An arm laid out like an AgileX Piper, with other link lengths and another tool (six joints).
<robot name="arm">
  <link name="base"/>
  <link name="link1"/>
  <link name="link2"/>
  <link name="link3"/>
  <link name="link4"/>
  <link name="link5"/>
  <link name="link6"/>
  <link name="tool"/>
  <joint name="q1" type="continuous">
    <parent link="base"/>
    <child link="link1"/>
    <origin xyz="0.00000 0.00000 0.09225" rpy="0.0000 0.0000 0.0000"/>
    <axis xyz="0 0 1"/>
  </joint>
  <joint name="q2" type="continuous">
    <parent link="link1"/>
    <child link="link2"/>
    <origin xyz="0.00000 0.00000 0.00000" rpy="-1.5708 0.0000 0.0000"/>
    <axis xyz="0 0 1"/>
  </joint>
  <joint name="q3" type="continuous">
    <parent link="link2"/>
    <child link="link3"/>
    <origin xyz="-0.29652 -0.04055 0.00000" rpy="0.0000 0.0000 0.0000"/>
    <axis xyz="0 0 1"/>
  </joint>
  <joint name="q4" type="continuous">
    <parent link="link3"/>
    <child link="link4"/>
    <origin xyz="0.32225 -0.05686 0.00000" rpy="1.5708 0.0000 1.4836"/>
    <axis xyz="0 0 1"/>
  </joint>
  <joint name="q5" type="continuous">
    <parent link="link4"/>
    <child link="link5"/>
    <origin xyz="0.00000 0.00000 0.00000" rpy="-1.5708 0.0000 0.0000"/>
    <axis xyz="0 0 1"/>
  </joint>
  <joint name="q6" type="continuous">
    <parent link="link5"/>
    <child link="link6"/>
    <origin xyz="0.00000 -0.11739 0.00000" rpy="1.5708 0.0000 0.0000"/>
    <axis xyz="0 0 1"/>
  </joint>
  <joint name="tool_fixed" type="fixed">
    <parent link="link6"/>
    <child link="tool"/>
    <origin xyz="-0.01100 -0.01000 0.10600" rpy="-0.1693 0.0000 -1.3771"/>
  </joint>
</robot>
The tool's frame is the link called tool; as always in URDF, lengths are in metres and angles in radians. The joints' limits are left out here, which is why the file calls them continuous.
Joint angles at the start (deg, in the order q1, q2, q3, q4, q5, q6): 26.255 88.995 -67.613 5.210 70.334 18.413
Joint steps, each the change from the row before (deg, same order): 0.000 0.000 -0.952 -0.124 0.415 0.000; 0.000 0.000 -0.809 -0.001 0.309 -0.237; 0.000 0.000 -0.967 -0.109 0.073 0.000; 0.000 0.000 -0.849 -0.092 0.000 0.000; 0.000 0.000 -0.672 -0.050 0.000 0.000; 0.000 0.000 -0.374 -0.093 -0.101 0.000; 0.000 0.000 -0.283 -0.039 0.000 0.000; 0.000 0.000 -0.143 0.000 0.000 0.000; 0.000 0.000 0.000 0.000 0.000 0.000; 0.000 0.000 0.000 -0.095 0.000 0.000
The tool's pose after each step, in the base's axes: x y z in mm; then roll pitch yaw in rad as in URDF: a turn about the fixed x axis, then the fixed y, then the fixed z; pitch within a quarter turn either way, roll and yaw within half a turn. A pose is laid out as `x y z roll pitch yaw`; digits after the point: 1 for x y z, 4 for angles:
337.6 172.7 107.5 2.9871 0.1067 -1.6533
340.1 174.0 112.3 2.9951 0.1112 -1.6479
344.2 175.6 118.1 3.0095 0.1176 -1.6457
347.9 177.1 123.3 3.0232 0.1238 -1.6436
350.8 178.3 127.5 3.0338 0.1290 -1.6421
352.8 178.9 129.9 3.0419 0.1318 -1.6409
354.0 179.3 131.7 3.0465 0.1337 -1.6401
354.6 179.6 132.6 3.0487 0.1349 -1.6398
354.6 179.6 132.6 3.0487 0.1349 -1.6398
354.7 179.3 132.6 3.0495 0.1335 -1.6394

